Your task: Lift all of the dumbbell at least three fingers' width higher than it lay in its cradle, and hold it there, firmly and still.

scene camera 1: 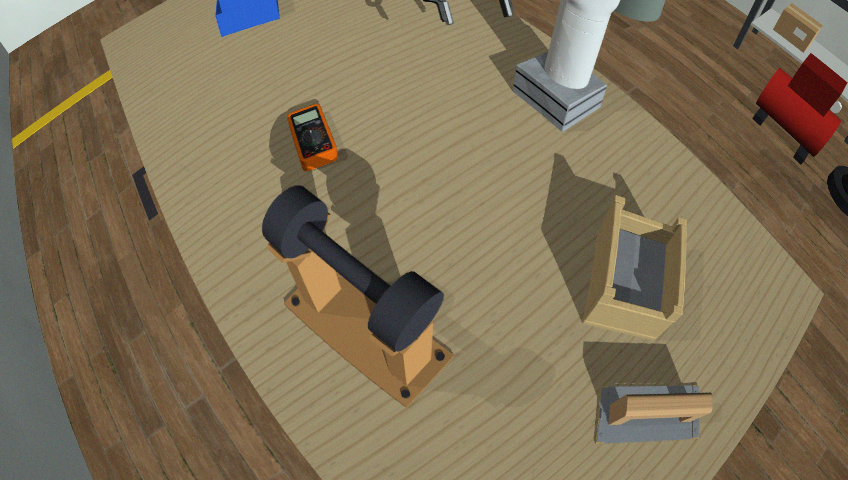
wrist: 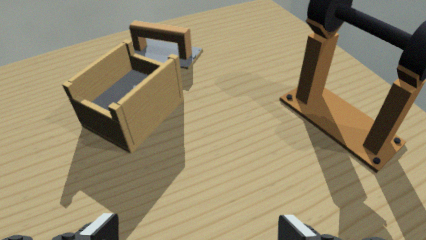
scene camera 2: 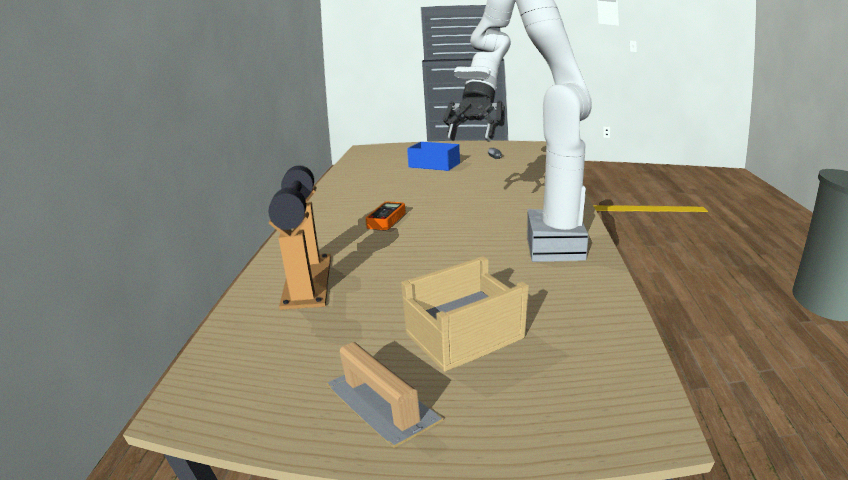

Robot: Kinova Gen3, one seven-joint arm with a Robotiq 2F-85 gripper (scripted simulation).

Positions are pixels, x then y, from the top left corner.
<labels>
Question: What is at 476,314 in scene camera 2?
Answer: A wooden crate.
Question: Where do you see a dark grey dumbbell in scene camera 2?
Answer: At 286,211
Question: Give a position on an orange wooden cradle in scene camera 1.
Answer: At 339,315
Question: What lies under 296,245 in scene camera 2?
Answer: An orange wooden cradle.
</labels>
